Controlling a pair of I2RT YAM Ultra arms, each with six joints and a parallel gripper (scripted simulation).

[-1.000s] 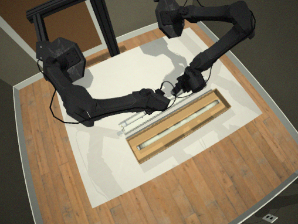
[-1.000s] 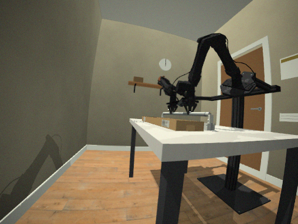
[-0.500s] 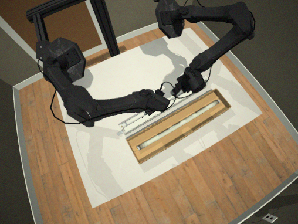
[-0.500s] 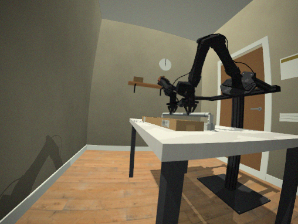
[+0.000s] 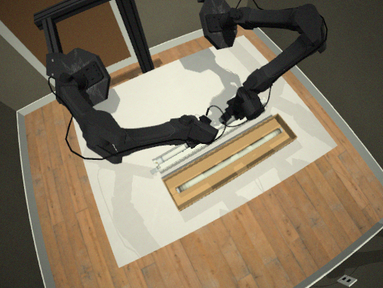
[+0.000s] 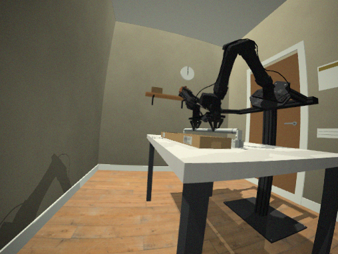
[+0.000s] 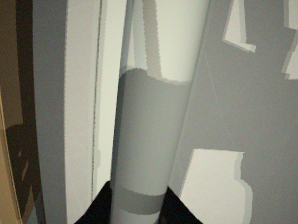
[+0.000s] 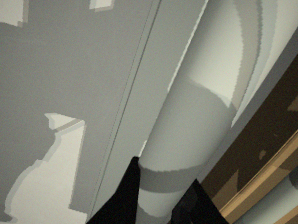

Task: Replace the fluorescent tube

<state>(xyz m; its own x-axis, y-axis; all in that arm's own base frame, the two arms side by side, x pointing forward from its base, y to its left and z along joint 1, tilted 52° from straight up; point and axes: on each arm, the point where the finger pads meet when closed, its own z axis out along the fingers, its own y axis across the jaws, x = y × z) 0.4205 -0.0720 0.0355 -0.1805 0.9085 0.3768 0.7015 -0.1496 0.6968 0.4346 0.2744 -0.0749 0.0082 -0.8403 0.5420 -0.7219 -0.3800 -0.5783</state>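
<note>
Now: right hand 120 mm to the right of the LED tube and 10 mm past it. Round my right hand: brown carton: 140 mm to the left, 140 mm ahead, 60 mm below; then old fluorescent tube: 140 mm to the left, 140 mm ahead, 60 mm below.
The LED tube lies 1 cm ahead of my left hand and 12 cm to the right of it. The rest, counted from my left hand: brown carton: 16 cm ahead, 10 cm to the right, 6 cm below; then old fluorescent tube: 16 cm ahead, 10 cm to the right, 6 cm below.
</note>
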